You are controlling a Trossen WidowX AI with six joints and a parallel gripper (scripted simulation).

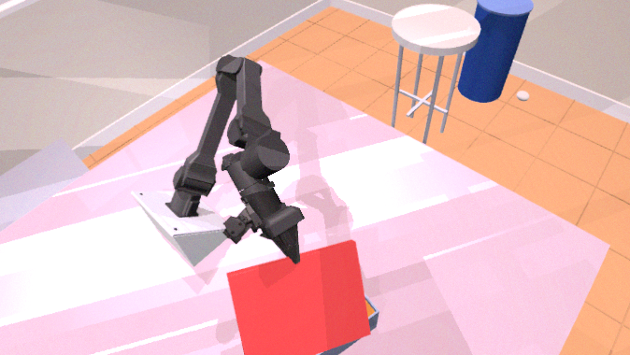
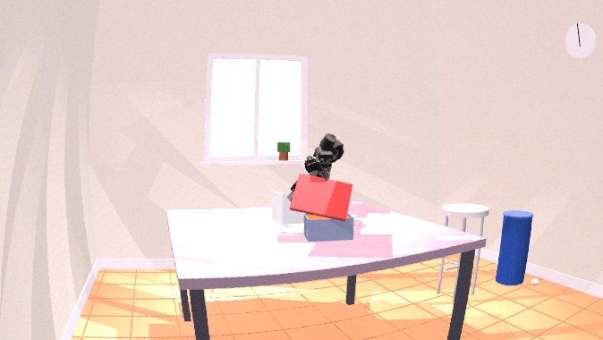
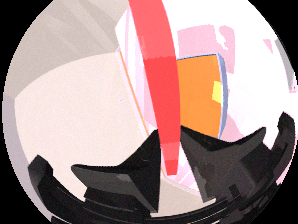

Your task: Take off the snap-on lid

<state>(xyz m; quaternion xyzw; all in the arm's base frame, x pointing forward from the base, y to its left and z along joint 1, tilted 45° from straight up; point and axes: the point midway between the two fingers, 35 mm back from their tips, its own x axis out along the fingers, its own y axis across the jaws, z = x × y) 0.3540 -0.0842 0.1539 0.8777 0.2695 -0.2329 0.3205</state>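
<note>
My gripper tip is now 6 cm above the red lid, 5 cm short of it and 4 cm to the left of it. From my gripper tip the other things lie so: grey-blue storage box 19 cm below, 5 cm ahead, 1 cm to the right.
</note>
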